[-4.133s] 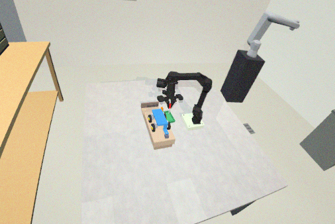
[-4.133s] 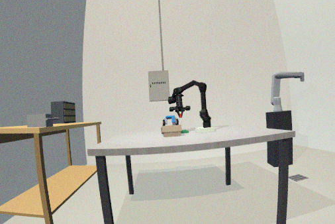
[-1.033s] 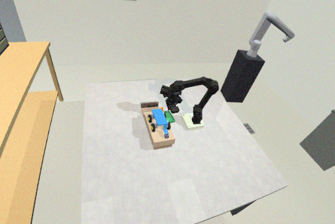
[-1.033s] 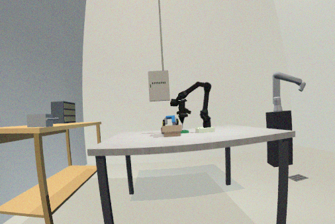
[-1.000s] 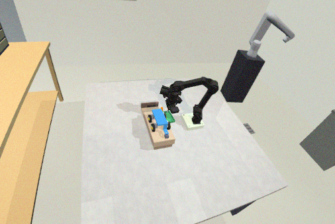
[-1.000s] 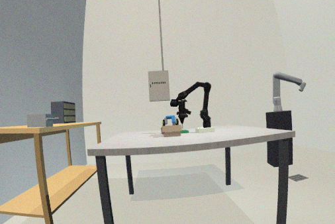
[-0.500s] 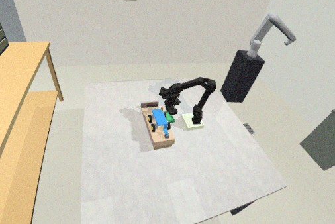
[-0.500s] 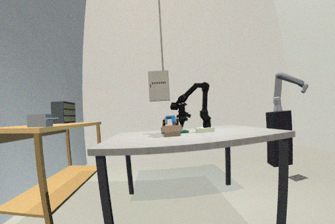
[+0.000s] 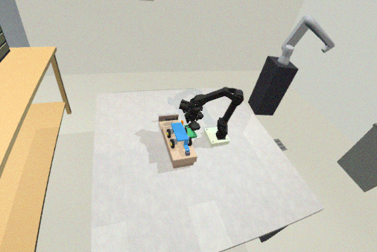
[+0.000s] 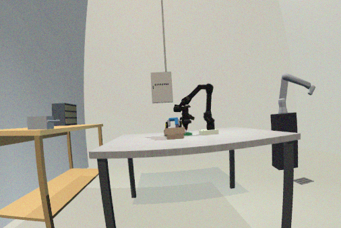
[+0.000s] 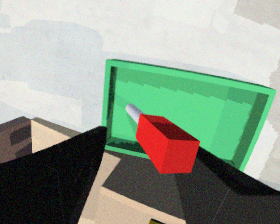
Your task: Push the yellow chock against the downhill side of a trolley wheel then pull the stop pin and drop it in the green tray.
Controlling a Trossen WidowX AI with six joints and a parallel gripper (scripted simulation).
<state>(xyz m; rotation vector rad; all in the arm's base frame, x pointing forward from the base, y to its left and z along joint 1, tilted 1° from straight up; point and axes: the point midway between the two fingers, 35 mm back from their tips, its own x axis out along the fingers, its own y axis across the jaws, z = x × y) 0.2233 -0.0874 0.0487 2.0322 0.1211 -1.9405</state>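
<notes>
Now: the green tray 10 mm behind my gripper tip, 20 mm to the left of it and 60 mm below it. Also, from my gripper tip: blue trolley: 90 mm ahead, 160 mm to the left, 60 mm above; then yellow chock: 50 mm ahead, 60 mm to the left, 30 mm above; then red-headed stop pin: 10 mm behind, 10 mm below.
</notes>
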